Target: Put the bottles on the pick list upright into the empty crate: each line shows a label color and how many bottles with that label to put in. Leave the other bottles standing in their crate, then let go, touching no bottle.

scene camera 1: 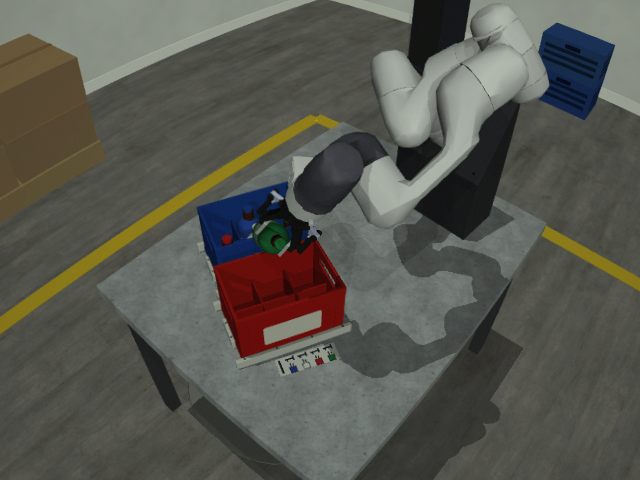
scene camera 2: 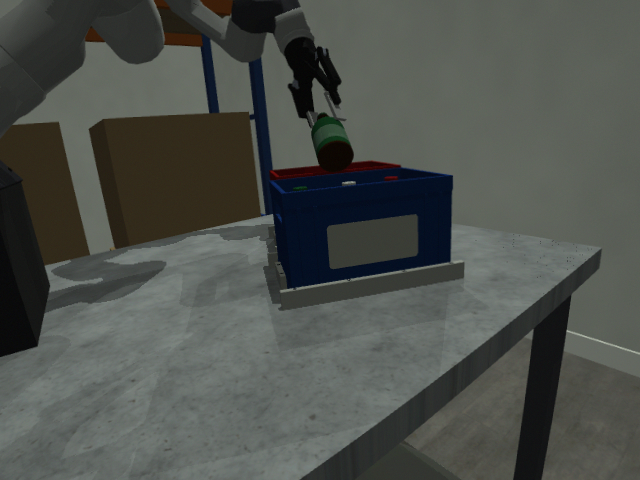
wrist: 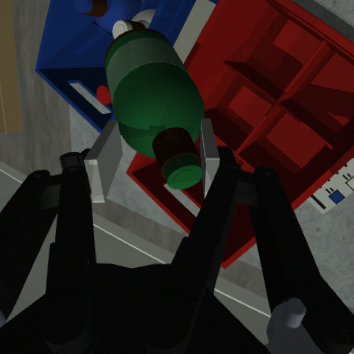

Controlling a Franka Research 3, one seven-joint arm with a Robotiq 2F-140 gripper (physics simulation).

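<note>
My gripper [scene camera 1: 272, 237] [scene camera 2: 323, 114] [wrist: 159, 135] is shut on a green bottle [scene camera 1: 268, 238] [scene camera 2: 331, 132] [wrist: 155, 100] at its shoulder. The bottle hangs tilted above the crates, cap toward the gripper. The blue crate [scene camera 1: 222, 254] [scene camera 2: 305, 242] [wrist: 60, 50] holds a blue bottle [scene camera 1: 248, 225] [wrist: 117, 12] and bottles with a red cap [scene camera 1: 226, 239] [scene camera 2: 391, 178] [wrist: 103, 94], a white cap [scene camera 2: 348, 183] [wrist: 121, 29] and a green cap [scene camera 2: 299, 189]. No bottle shows in the red crate [scene camera 1: 330, 304] [wrist: 220, 30]. The pick list [scene camera 1: 307, 360] has blue, white, red and green icons; its numbers are small.
The crates stand side by side on the grey table [scene camera 1: 413, 289] [scene camera 2: 206, 361], with low pale rails [scene camera 1: 294, 345] [scene camera 2: 372, 285] along their edges. The black robot pedestal [scene camera 1: 465, 191] stands at the back right in scene camera 1. Cardboard boxes [scene camera 1: 41, 113] [scene camera 2: 180, 175] stand beyond the table.
</note>
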